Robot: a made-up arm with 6 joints.
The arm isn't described. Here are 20 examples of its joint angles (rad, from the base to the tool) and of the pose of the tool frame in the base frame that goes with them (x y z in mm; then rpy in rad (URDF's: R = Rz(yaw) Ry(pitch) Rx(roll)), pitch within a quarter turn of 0, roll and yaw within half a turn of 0).
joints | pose
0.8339 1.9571 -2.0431 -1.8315 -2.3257 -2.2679 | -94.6 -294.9 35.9 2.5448 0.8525 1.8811
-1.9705 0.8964 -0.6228 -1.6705 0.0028 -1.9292 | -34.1 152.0 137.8 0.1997 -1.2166 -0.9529
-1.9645 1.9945 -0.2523 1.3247 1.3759 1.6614 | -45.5 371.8 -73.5 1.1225 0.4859 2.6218
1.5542 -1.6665 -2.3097 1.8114 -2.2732 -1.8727 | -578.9 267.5 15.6 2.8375 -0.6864 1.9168
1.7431 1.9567 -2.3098 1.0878 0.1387 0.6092 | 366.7 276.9 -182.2 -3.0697 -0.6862 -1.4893
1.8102 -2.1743 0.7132 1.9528 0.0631 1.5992 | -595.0 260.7 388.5 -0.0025 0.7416 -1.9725
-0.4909 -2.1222 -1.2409 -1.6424 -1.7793 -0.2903 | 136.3 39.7 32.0 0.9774 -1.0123 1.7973
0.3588 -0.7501 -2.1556 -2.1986 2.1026 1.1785 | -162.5 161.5 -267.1 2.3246 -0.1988 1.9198
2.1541 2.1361 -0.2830 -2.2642 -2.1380 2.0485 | -381.7 52.5 51.0 -1.5202 -0.1193 0.6174
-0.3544 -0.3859 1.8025 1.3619 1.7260 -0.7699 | -104.3 -386.9 -380.2 3.1007 -1.0031 3.0874
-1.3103 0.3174 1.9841 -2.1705 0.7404 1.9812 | -262.4 19.3 -264.7 2.9932 0.1086 1.4417
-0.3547 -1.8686 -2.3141 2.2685 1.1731 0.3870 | 122.6 474.1 -441.0 1.0089 -0.5927 2.7145
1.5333 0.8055 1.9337 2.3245 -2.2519 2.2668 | 447.0 22.8 496.9 -0.2760 0.2788 3.0811
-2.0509 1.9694 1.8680 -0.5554 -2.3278 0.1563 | 3.5 -8.1 -197.9 3.0652 -0.4436 -0.4932
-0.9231 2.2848 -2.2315 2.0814 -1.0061 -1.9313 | -259.4 182.2 275.4 -0.3382 -0.3911 2.6402
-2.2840 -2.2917 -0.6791 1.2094 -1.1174 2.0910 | 565.4 272.0 443.3 -0.5976 -0.1949 2.8259
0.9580 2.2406 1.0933 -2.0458 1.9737 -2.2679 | -380.4 131.9 30.2 -0.8183 -0.6043 0.6310
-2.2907 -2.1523 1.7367 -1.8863 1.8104 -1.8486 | 172.1 -93.9 -167.7 2.7040 -0.4849 1.0201
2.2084 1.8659 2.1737 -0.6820 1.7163 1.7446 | 164.1 17.3 265.2 -0.9633 -0.1577 -2.3962
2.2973 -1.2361 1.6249 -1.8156 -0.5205 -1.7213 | 134.9 -39.6 317.4 -0.5811 0.4345 -0.9223
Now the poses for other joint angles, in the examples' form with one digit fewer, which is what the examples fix.
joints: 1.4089 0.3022 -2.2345 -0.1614 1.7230 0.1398
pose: -31 93 -120 2.658 0.171 -0.874
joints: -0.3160 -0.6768 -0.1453 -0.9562 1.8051 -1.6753
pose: -266 6 125 0.529 0.448 -0.802
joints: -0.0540 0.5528 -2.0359 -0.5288 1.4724 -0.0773
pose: 161 187 -13 -2.112 -0.868 -1.393
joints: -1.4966 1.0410 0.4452 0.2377 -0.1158 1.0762
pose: -124 -10 -418 2.188 -0.818 -3.060
